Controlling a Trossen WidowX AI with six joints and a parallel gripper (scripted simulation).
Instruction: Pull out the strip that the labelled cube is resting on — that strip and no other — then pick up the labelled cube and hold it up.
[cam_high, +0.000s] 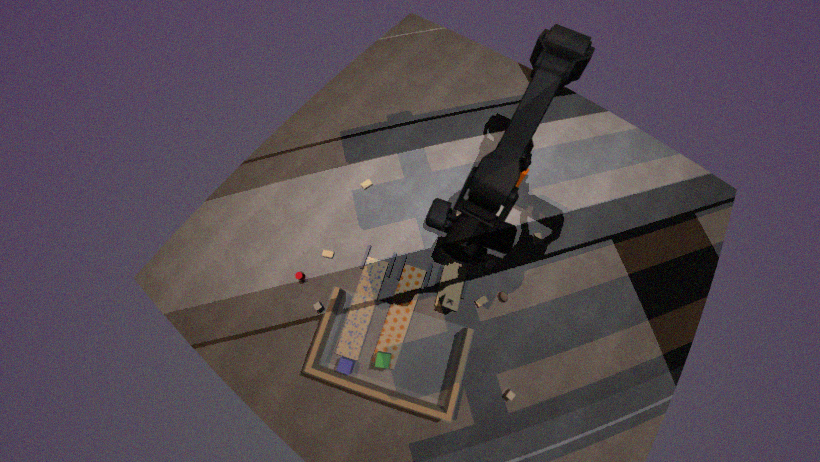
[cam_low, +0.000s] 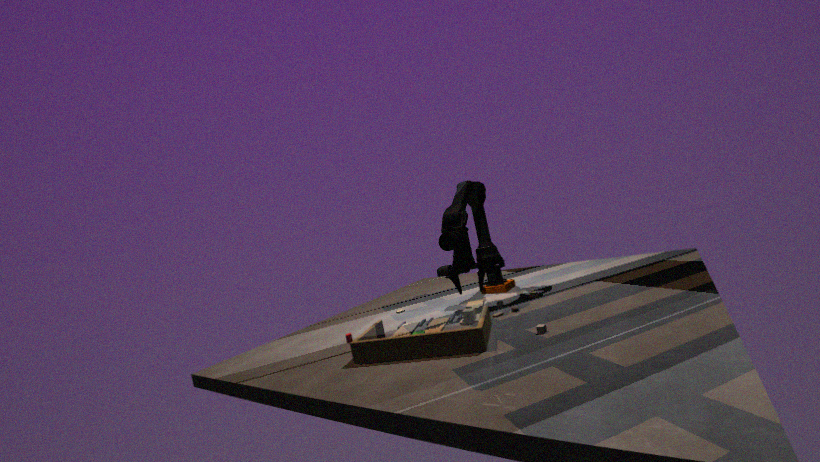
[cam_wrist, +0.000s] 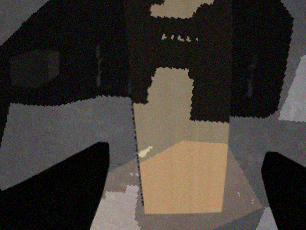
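My gripper tip is 5 cm above the tan strip, 4 cm short of it and 1 cm to the right of it. The rest, counted from my gripper tip: brown peg: 16 cm to the left, 6 cm ahead, 4 cm below; then labelled cube: 15 cm ahead, 5 cm to the left, 3 cm below; then red piece: 29 cm to the right, 29 cm ahead, 4 cm below.
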